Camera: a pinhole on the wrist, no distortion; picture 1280 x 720 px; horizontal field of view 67.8 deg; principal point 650.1 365.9 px. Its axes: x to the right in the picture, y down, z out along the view. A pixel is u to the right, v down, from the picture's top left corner.
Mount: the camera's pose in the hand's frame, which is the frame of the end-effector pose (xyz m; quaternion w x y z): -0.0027 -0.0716 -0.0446 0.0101 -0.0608 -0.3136 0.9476
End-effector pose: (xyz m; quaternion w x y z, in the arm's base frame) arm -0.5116 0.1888 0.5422 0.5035 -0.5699 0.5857 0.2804
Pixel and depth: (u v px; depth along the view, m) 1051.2 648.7 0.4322
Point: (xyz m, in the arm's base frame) -0.0937 0.3808 0.7895
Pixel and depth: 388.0 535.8 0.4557
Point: -0.0308 0.3383 0.4870
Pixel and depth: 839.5 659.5 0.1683
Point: -0.3049 0.2188 0.6260
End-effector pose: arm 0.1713 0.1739 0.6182 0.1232 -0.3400 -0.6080 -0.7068
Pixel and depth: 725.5 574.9 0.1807
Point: 0.1007 0.2830 0.4336
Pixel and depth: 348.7 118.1 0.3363
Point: 0.1000 0.5065 0.5043
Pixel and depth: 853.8 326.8 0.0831
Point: 0.1322 0.2140 0.5088
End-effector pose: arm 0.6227 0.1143 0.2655 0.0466 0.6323 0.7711 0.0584
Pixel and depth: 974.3 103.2 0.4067
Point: 0.5002 -0.1049 -0.0940
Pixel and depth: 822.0 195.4 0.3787
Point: 0.4574 -0.0383 -0.0567
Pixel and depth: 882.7 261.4 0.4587
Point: 0.4176 -0.0999 -0.1136
